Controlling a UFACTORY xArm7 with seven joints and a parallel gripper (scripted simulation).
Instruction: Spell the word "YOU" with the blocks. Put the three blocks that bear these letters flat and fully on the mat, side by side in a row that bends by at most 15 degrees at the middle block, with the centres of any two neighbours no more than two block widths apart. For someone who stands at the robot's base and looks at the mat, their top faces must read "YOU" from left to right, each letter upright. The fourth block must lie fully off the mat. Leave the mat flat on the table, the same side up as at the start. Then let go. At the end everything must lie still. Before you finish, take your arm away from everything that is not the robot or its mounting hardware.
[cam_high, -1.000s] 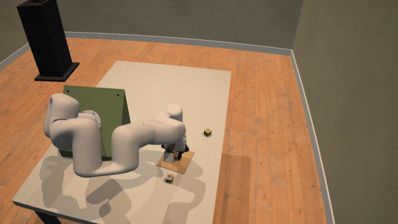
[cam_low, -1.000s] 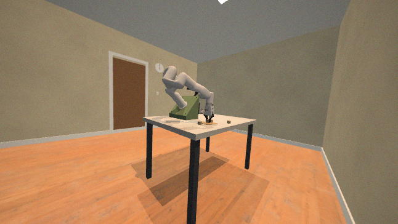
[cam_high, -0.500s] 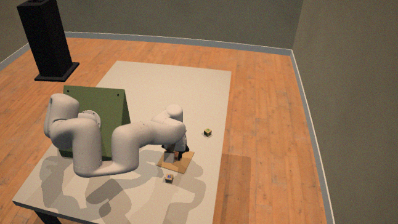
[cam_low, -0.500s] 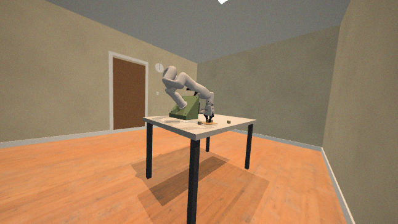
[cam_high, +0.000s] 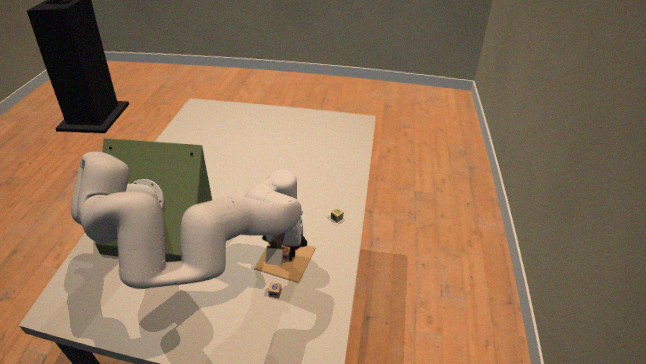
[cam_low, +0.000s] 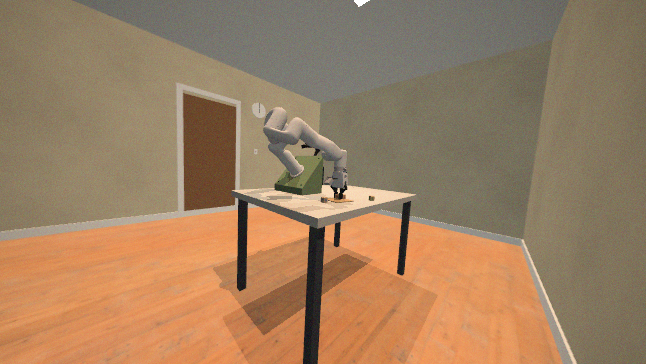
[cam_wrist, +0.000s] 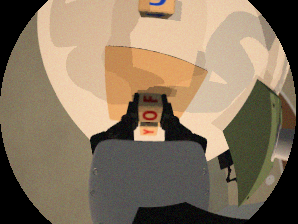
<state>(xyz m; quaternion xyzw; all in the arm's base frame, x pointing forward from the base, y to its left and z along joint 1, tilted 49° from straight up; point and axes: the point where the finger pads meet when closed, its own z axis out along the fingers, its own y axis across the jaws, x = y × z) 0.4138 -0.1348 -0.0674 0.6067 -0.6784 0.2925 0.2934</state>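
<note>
Right now the red block is 10 mm below my hand. From my hand the other things lie so: tan mat 30 mm below.
</note>
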